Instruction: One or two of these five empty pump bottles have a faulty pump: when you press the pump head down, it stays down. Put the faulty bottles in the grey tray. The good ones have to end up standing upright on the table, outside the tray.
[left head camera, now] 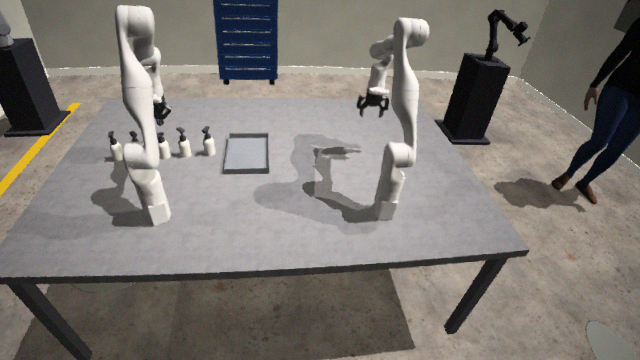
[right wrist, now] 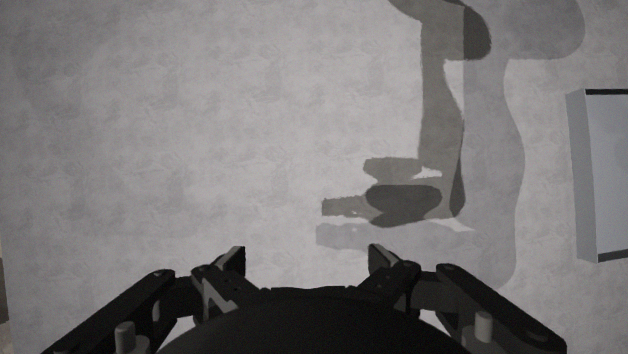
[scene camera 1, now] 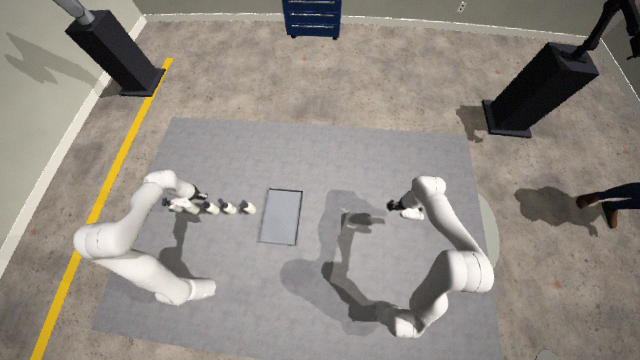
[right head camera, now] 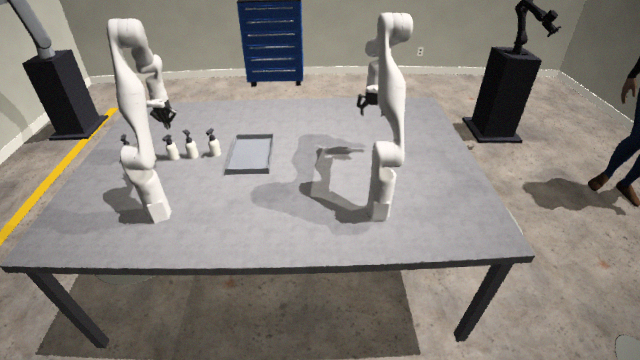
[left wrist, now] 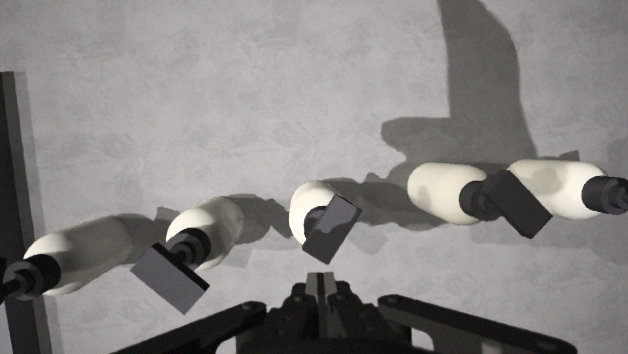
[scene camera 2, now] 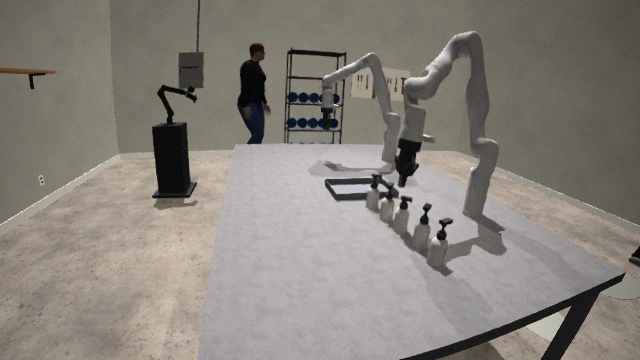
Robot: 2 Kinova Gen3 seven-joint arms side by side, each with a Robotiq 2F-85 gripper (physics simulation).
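Frame: origin at the left arm's base, x ahead, y left, z up, level; metres.
Seen in the pictures: left gripper, fingertip midpoint: (left head camera: 160, 125) (scene camera 1: 203, 198) (right head camera: 168, 128) (left wrist: 321, 291) (scene camera 2: 401, 186); right gripper, fingertip midpoint: (left head camera: 370, 116) (right wrist: 307, 259) (scene camera 1: 399, 211) (right head camera: 372, 115) (scene camera 2: 326, 130); left arm's base, link origin: (left head camera: 158, 216) (scene camera 1: 206, 287) (right head camera: 159, 213) (scene camera 2: 471, 213); right arm's base, link origin: (left head camera: 382, 211) (scene camera 1: 384, 311) (right head camera: 377, 212) (scene camera 2: 387, 160).
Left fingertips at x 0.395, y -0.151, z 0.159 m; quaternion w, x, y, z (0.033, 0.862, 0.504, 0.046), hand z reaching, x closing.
Observation:
Offsets run from my left fingertips to a thing's top centre.
Five white pump bottles with black heads stand upright in a row left of the grey tray {0.332 m right, 0.198 m back, 0.129 m down} (left head camera: 246, 171) (right head camera: 247, 172) (scene camera 2: 352, 196) (right wrist: 584, 175) in the head views. The middle bottle {0.015 m left, 0.012 m back, 0.034 m down} (left head camera: 164, 149) (right head camera: 172, 151) (scene camera 2: 401, 221) (left wrist: 303, 206) has its pump head low, close to its collar. The bottle nearest the tray {0.179 m right, 0.093 m back, 0.019 m down} (left head camera: 209, 146) (scene camera 2: 372, 198) and the farthest bottle {0.211 m left, 0.085 m ahead, 0.019 m down} (left head camera: 116, 151) (scene camera 2: 437, 252) have raised heads. My left gripper (left head camera: 161, 121) (right head camera: 168, 126) (scene camera 2: 402, 184) (left wrist: 321, 291) is shut and empty, above the middle bottle and apart from it. My right gripper (left head camera: 372, 114) (scene camera 2: 326, 127) (right wrist: 307, 259) is open and empty, high over the table's right side.
The left arm hides part of the row in the head views. Neighbouring bottles {0.075 m right, 0.050 m back, 0.019 m down} (left wrist: 205, 227) {0.124 m left, 0.034 m ahead, 0.019 m down} (left wrist: 442, 192) stand close on both sides of the middle one. A blue drawer cabinet (left head camera: 246, 40), black pedestals (left head camera: 475, 95) (right head camera: 65, 95) and a person (left head camera: 617, 105) are beyond the table.

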